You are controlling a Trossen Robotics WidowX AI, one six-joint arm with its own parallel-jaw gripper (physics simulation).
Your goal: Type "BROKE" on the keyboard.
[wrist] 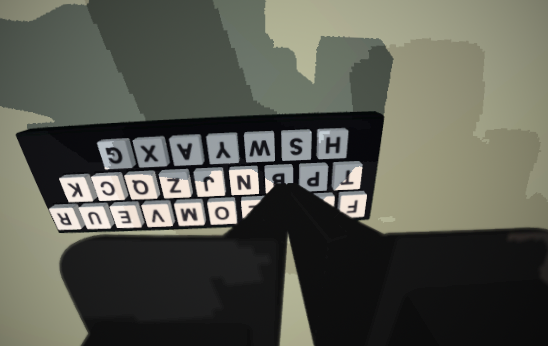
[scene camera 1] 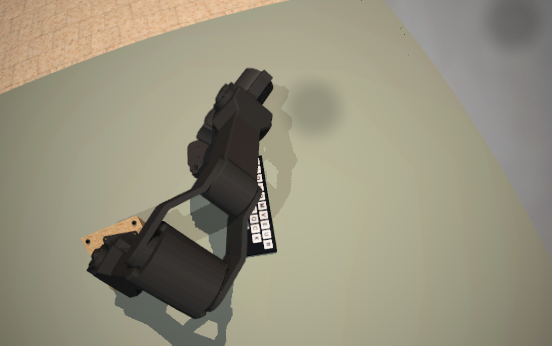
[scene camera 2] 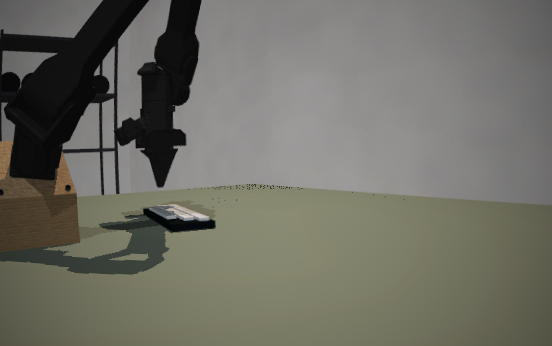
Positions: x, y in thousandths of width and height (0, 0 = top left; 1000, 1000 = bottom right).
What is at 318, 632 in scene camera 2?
A black keyboard.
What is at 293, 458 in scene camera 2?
The gripper.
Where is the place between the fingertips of the gripper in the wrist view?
521, 559
